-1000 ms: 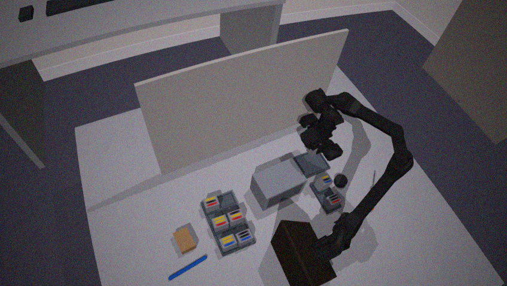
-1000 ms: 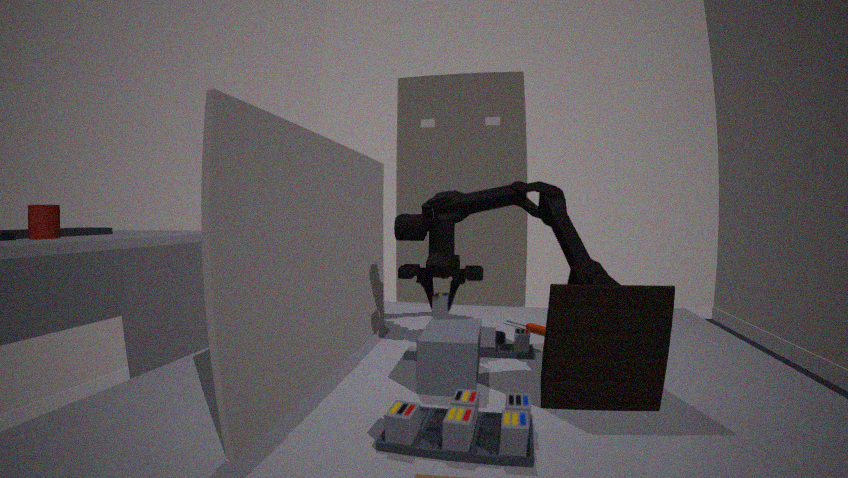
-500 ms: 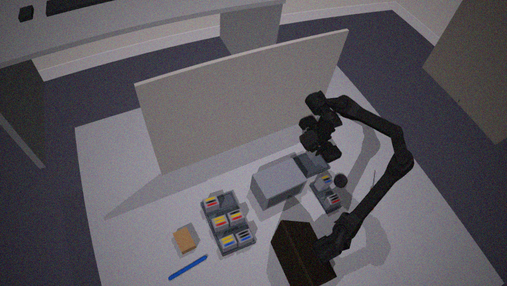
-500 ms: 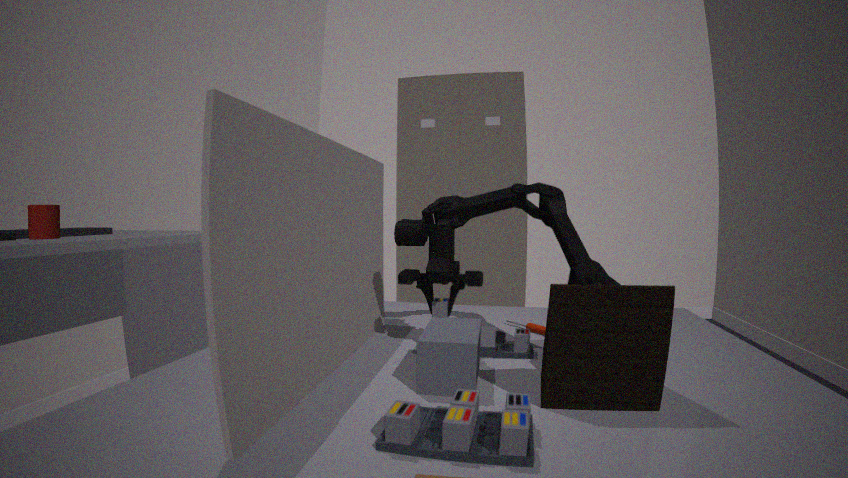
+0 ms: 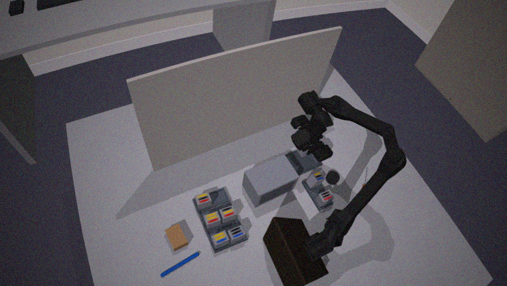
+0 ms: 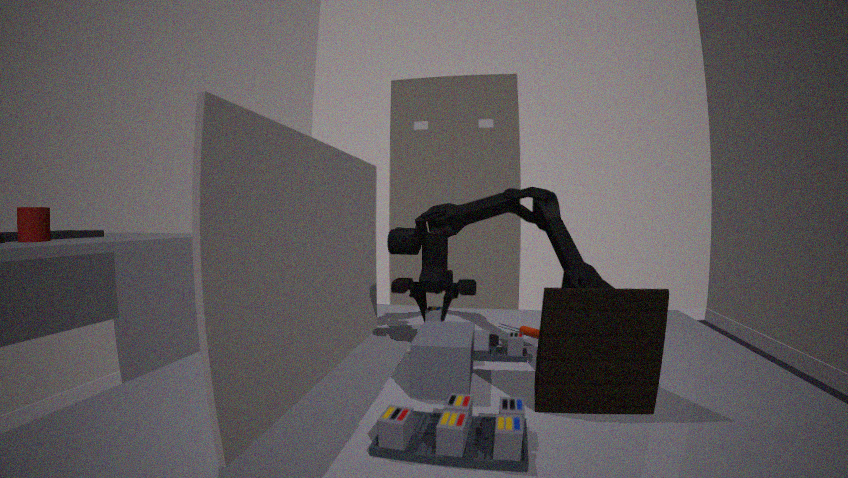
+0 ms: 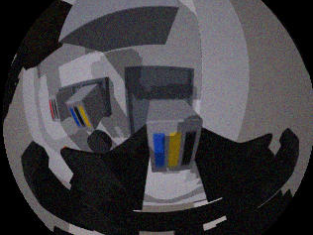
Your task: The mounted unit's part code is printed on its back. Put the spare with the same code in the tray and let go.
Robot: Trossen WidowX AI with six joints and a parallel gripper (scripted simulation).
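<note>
Right now the tray is 10 mm behind my gripper tip and 60 mm below it. Also, from my gripper tip: grey box: 30 mm behind, 190 mm to the left, 20 mm below; then holder: 150 mm behind, 30 mm to the left, 60 mm below; then tall grey panel: 200 mm ahead, 160 mm to the left, 160 mm above.
</note>
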